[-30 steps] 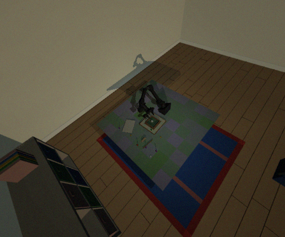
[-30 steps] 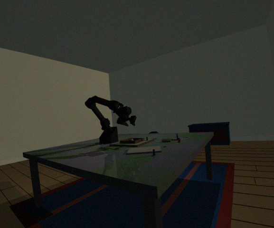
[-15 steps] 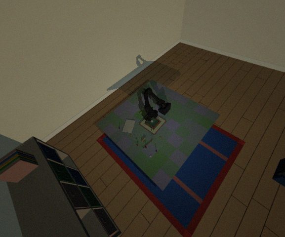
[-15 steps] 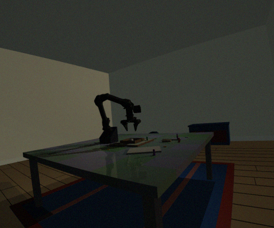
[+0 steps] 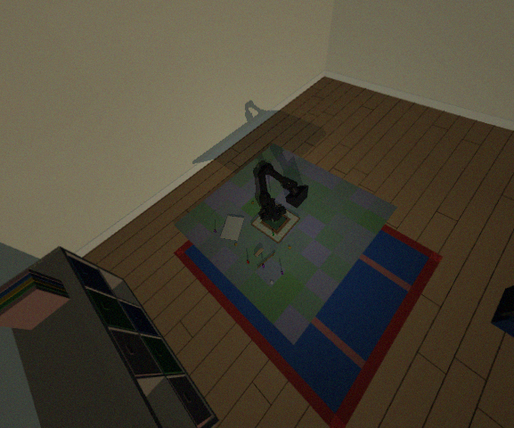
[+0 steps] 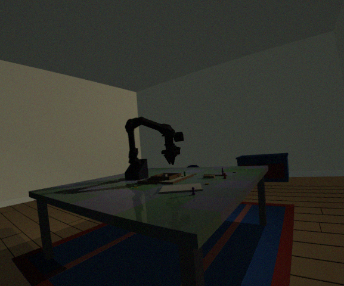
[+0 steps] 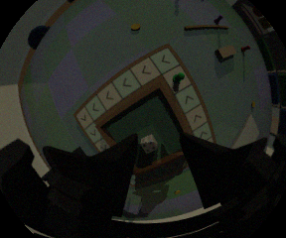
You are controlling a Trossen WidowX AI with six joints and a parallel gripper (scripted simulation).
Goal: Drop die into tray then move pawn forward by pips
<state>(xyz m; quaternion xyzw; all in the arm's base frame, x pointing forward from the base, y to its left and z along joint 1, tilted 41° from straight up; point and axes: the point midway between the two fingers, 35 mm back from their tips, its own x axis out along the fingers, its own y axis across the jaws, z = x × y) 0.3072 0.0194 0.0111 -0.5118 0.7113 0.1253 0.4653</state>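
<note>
Right now my gripper tip is 8 cm short of the dark-green pawn, 4 cm to the right of it and 7 cm above it. From my gripper tip the other things lie so: green-floored dice tray (4 cm behind, 2 cm to the right, 9 cm below); white die (4 cm behind, 4 cm to the right, 8 cm below); pale flat sheet (22 cm ahead, 27 cm to the right, 10 cm below).
</note>
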